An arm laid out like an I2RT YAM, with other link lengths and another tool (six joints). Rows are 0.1 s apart.
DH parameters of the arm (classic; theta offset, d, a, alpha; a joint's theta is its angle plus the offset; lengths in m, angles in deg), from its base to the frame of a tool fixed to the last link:
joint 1: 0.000 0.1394 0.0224 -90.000
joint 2: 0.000 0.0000 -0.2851 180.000
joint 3: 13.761 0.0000 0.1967 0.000
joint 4: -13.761 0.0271 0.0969 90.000
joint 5: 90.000 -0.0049 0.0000 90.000
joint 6: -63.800 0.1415 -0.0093 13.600
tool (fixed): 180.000 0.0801 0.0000 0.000
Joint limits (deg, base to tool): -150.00..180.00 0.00..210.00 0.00..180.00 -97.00..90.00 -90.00..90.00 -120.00..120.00
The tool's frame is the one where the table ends.
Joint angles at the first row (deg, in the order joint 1, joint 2, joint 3, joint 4, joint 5, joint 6):
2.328 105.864 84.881 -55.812 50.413 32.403
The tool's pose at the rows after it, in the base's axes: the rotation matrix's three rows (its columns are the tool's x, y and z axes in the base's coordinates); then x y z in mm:
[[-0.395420, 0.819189, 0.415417], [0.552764, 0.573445, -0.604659], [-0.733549, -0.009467, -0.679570]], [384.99, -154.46, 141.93]
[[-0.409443, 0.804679, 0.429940], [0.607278, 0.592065, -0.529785], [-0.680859, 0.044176, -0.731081]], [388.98, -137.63, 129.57]
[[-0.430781, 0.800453, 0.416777], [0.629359, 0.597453, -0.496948], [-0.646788, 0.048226, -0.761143]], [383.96, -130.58, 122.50]
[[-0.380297, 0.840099, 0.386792], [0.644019, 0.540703, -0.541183], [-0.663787, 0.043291, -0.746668]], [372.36, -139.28, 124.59]
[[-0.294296, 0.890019, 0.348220], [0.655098, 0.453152, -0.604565], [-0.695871, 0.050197, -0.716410]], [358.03, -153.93, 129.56]
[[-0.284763, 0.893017, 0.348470], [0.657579, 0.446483, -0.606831], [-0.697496, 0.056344, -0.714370]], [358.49, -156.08, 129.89]
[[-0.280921, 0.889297, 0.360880], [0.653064, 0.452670, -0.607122], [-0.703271, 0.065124, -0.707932]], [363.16, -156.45, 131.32]
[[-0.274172, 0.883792, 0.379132], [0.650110, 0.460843, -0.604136], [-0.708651, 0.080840, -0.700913]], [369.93, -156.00, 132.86]
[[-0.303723, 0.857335, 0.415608], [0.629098, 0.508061, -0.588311], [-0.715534, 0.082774, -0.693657]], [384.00, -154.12, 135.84]
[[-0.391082, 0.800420, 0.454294], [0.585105, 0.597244, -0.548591], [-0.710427, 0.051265, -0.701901]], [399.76, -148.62, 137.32]
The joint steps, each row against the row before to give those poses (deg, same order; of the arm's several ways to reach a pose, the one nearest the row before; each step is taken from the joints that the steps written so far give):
0.875 0.001 0.001 1.311 -3.256 -1.026
0.109 0.000 0.000 0.284 -5.377 0.065
0.000 -0.001 -0.021 -1.268 -2.361 0.087
-0.153 0.000 0.021 -2.600 2.033 4.634
-0.656 0.001 0.000 -2.994 2.907 6.601
-0.350 -0.001 0.000 0.304 0.000 0.109
-0.022 0.001 0.001 1.094 0.174 -0.613
0.000 -0.001 -0.003 1.553 -0.021 -0.742
0.000 0.000 0.000 3.389 -0.219 -4.329
0.000 0.001 0.003 3.910 -1.246 -8.306

